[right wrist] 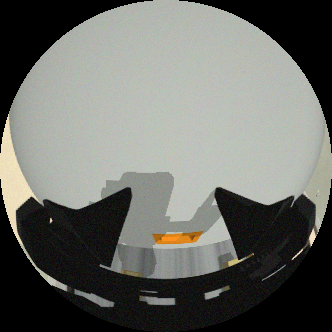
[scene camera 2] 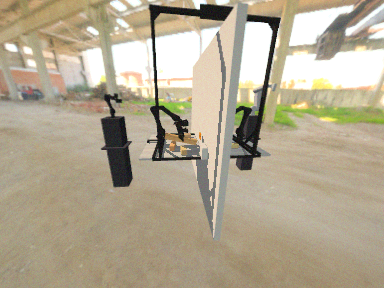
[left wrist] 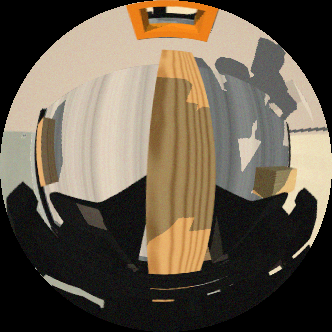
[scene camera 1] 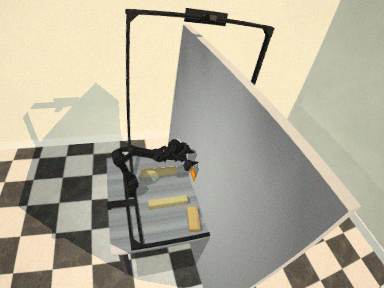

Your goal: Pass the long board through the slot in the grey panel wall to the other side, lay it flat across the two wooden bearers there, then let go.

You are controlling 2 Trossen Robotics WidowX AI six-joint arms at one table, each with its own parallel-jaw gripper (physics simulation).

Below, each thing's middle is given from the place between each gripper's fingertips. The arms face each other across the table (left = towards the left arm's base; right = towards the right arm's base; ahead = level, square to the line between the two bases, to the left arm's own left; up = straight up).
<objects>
Now: the slot [left wrist: 200,29] 210 mm to the right of my left hand and 60 mm above it.
Now: right hand 150 mm above the slot, 30 mm to the right of it and 10 mm short of it.
</objects>
